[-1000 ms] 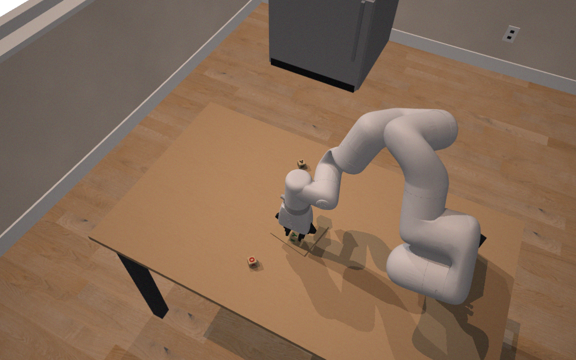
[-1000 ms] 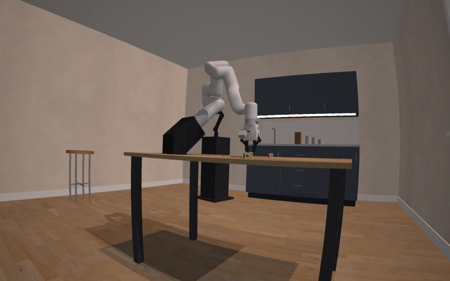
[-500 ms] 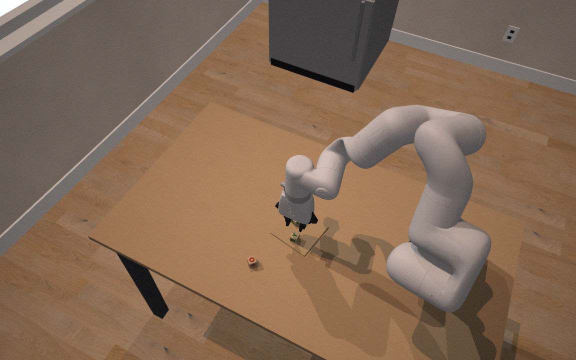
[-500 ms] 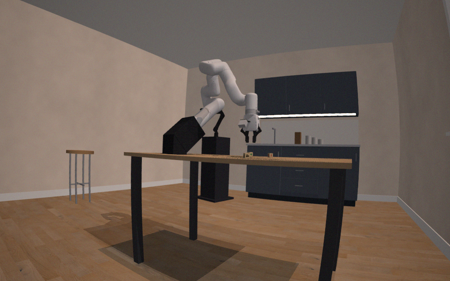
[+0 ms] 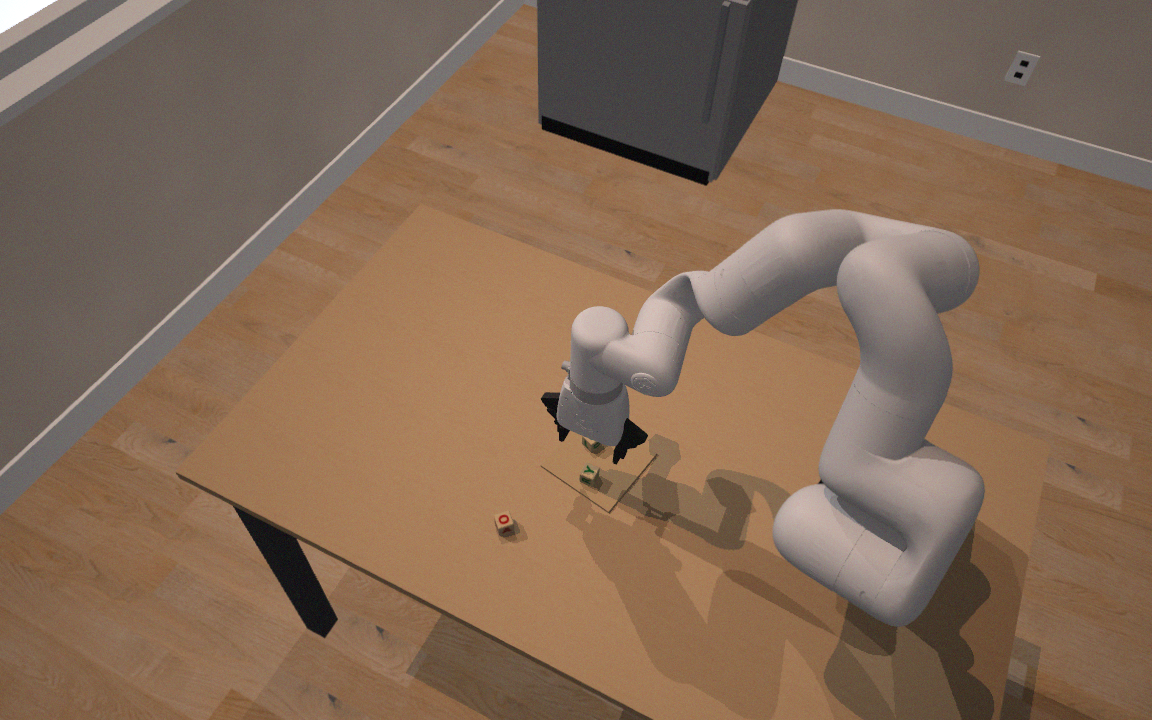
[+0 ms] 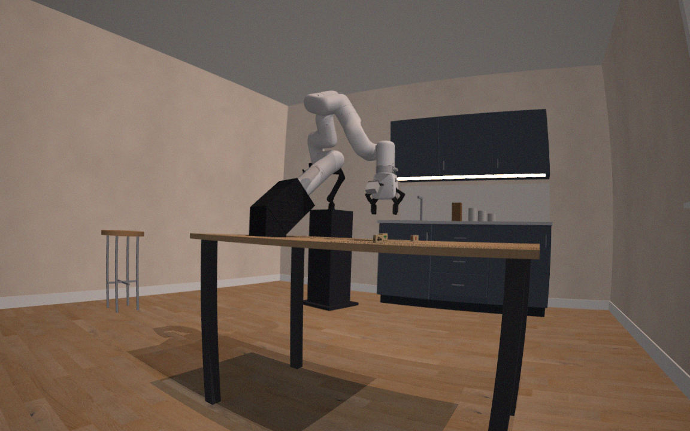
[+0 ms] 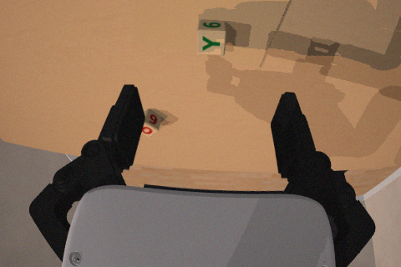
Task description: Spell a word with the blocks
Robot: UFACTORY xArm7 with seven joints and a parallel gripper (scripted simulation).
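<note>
Right now my hand is 100 mm above the U block, 60 mm to the left of it and 40 mm short of it. From my hand the other things lie so: Y block 100 mm below; then mat 110 mm below, 40 mm to the right, 10 mm ahead; then O block 150 mm to the left, 100 mm below, 50 mm ahead.
</note>
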